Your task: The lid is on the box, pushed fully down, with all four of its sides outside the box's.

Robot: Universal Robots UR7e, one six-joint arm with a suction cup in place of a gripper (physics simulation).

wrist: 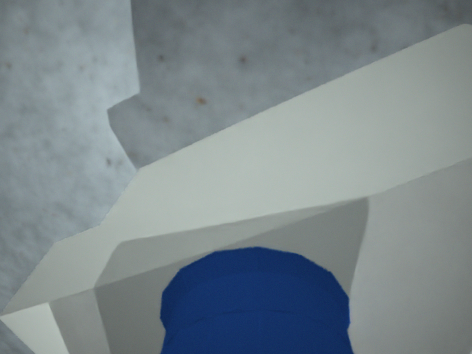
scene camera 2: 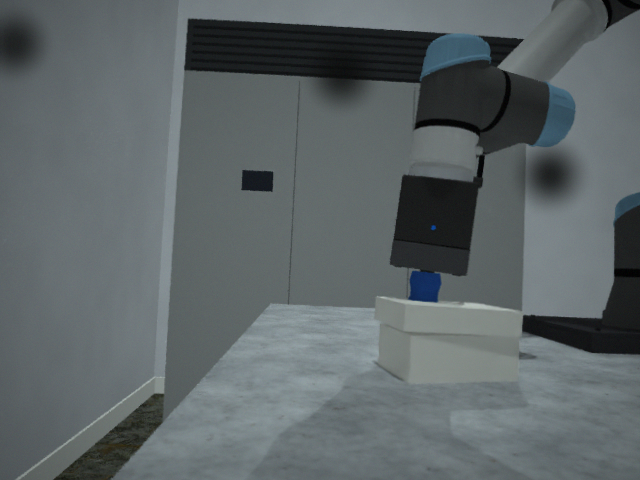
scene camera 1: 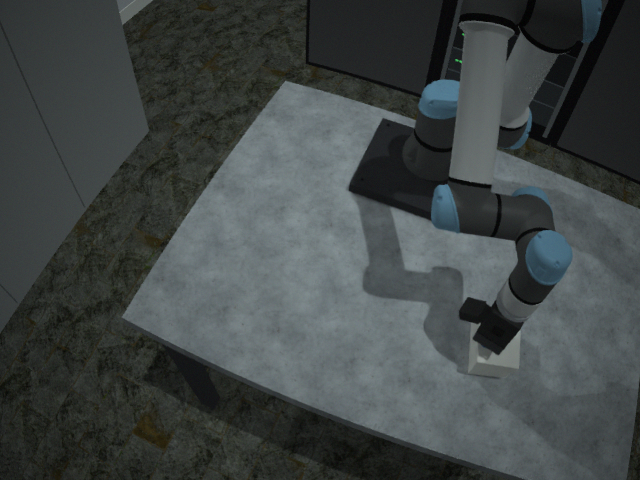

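Pixels of known places: hand, tool point: (wrist: 250, 276); arm's base, link origin: (scene camera 1: 430, 158).
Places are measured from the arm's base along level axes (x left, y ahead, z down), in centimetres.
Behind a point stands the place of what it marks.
The off-white lid (scene camera 1: 509, 351) {x 21.4, y 50.8, z -4.7 cm} (scene camera 2: 465, 319) {x 23.7, y 47.7, z -3.4 cm} (wrist: 415, 260) {x 16.0, y 46.2, z -4.6 cm} lies over the off-white box (scene camera 2: 465, 359) {x 23.3, y 47.4, z 0.7 cm} (wrist: 250, 140) {x 14.9, y 49.0, z 0.6 cm}. In scene camera 2 the lid slopes slightly down to the right and sticks out a little past the box at the left and right. Its lower edge is near the box's rim height, and a tall band of box wall shows below. The rim is hidden, so I cannot tell whether all four lid sides are outside it. My gripper's blue suction cup (scene camera 2: 424, 298) (wrist: 257, 300) is on the lid's top, left of its middle in scene camera 2, and holds it.
The box stands on the grey table (scene camera 1: 289, 258) {x -27.4, y 35.8, z 3.0 cm} (scene camera 2: 310, 413) {x 32.3, y 64.8, z 3.0 cm}, towards its front right in scene camera 1. The arm's dark base plate (scene camera 1: 385, 165) {x -11.1, y 5.8, z 0.1 cm} (scene camera 2: 610, 341) {x 7.6, y 15.4, z 1.2 cm} is farther back. Grey cabinets (scene camera 2: 232, 232) stand behind the table in scene camera 2.
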